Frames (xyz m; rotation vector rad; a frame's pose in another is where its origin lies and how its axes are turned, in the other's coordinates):
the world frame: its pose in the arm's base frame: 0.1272 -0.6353 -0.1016 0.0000 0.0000 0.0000
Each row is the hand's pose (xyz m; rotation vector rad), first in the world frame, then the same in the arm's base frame.
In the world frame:
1: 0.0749 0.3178 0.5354 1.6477 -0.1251 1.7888
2: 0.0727 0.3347 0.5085 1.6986 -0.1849 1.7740
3: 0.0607 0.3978 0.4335 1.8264 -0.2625 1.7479
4: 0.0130 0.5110 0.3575 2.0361 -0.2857 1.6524
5: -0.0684 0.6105 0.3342 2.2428 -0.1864 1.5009
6: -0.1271 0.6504 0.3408 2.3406 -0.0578 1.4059
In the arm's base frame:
1: 0.2021 -0.3175 0.4338 1.6477 -0.1251 1.7888
2: 0.1999 -0.3006 0.4069 1.6986 -0.1849 1.7740
3: 0.1879 -0.2375 0.3319 1.8264 -0.2625 1.7479
4: 0.1402 -0.1243 0.2559 2.0361 -0.2857 1.6524
5: 0.0588 -0.0248 0.2326 2.2428 -0.1864 1.5009
6: 0.0001 0.0151 0.2392 2.3406 -0.0578 1.4059

